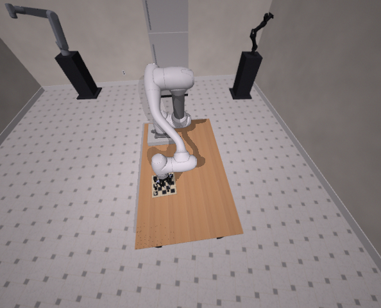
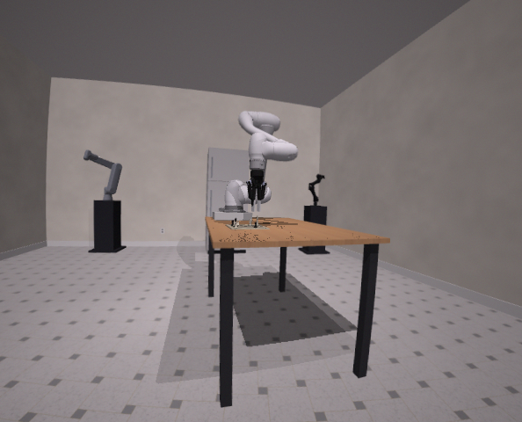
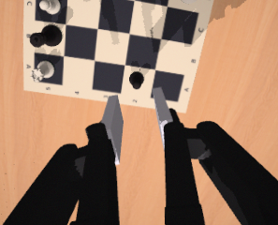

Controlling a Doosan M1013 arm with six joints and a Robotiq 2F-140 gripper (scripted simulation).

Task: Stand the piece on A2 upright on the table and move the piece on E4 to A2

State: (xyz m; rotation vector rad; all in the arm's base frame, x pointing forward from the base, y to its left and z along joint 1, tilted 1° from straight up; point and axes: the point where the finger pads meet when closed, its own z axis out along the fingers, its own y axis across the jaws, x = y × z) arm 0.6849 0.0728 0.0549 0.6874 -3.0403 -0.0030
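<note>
My hand is 11 cm above the black pawn. Round my hand: small chessboard (7 cm behind, 4 cm to the right, 13 cm below).
</note>
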